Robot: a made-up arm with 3 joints. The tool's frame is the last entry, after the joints.
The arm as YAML. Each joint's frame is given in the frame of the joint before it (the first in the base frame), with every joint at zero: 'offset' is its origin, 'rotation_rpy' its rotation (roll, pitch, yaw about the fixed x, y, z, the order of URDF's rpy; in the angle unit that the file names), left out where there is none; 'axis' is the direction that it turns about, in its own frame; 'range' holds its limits. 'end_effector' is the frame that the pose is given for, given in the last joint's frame.
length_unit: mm
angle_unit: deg
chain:
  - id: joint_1
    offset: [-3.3, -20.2, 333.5]
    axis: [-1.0, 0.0, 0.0]
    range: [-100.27, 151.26]
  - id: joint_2
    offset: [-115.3, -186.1, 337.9]
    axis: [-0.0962, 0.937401, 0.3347]
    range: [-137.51, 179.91]
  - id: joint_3
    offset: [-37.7, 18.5, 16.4]
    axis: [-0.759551, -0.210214, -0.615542]
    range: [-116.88, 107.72]
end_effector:
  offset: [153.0, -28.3, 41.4]
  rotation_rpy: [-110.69, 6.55, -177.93]
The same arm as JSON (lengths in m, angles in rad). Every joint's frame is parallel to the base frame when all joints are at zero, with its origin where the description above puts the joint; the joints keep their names.
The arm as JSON. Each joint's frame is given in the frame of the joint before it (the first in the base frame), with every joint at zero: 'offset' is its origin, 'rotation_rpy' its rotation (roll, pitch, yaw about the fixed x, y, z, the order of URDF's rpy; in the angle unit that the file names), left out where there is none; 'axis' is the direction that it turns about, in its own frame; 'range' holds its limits. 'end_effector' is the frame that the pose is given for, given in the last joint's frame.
{"length_unit": "m", "angle_unit": "rad", "chain": [{"id": "joint_1", "offset": [-0.0033, -0.0202, 0.3335], "axis": [-1.0, 0.0, 0.0], "range": [-1.75, 2.64]}, {"id": "joint_2", "offset": [-0.1153, -0.1861, 0.3379], "axis": [-0.0962, 0.937401, 0.3347], "range": [-2.4, 3.14]}, {"id": "joint_3", "offset": [-0.0377, 0.0185, 0.0164], "axis": [-0.759594, -0.210198, -0.615495], "range": [-2.0399, 1.8801]}], "end_effector": {"offset": [0.153, -0.0283, 0.0414], "rotation_rpy": [-1.9319, 0.1143, -3.1055]}}
